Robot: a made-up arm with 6 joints.
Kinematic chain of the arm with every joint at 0, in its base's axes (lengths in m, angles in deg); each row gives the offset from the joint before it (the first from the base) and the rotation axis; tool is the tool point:
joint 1: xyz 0 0 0.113 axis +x
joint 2: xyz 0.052 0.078 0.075 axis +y
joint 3: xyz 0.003 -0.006 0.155 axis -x
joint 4: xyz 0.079 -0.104 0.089 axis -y
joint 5: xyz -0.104 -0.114 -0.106 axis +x
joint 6: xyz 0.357 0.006 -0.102 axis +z
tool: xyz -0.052 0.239 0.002
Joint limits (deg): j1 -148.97..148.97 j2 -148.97..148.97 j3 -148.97..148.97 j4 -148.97..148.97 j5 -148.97..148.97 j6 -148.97..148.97
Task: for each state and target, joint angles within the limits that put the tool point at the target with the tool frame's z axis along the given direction. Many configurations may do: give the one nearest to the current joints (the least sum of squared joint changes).
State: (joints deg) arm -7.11 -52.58 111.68 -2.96 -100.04 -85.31
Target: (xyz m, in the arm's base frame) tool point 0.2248 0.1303 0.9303 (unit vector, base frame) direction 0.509 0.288 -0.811
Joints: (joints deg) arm 12.10 -44.35 103.44 34.93 -66.03 -79.88
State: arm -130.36 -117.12 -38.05 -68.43 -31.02 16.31
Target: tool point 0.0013 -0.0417 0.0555 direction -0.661 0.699 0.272
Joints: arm -99.65 -127.42 -40.48 -68.91 11.90 38.08
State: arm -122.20 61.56 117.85 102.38 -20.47 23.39
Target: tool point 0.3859 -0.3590 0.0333 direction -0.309 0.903 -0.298
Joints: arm -143.57 83.48 109.58 118.87 -22.98 72.51
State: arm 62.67 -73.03 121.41 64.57 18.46 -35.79
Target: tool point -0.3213 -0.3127 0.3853 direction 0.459 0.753 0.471
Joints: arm 77.17 -119.76 77.00 52.64 -12.99 -10.50
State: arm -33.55 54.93 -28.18 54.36 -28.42 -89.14
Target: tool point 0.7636 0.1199 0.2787 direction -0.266 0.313 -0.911
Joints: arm -65.36 23.94 26.76 38.46 -70.79 -60.44
